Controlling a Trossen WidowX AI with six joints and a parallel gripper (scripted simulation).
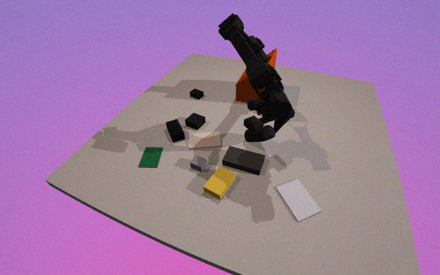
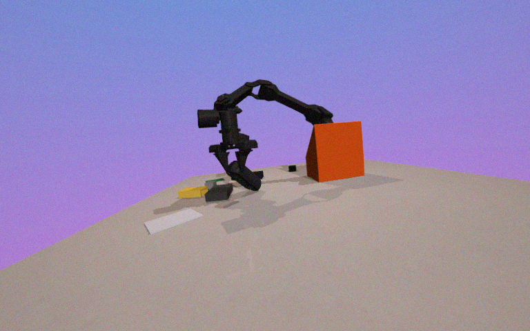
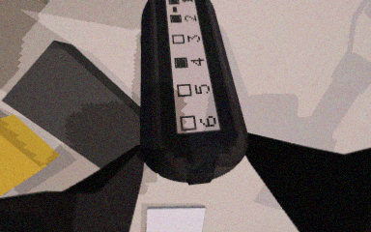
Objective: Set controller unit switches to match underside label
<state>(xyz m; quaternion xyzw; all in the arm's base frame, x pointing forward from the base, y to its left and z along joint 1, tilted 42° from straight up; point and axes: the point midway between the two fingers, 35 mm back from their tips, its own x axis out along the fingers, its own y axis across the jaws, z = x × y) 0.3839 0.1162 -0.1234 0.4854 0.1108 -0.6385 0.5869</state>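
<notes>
The dark grey box lies 8 cm below my gripper tip, 8 cm ahead of it and 5 cm to the right of it. Also, from my gripper tip: grey cube 19 cm to the right, 18 cm ahead, 8 cm below; beige card 25 cm to the right, 9 cm below, 5 cm ahead; yellow block 22 cm ahead, 8 cm to the right, 8 cm below.
</notes>
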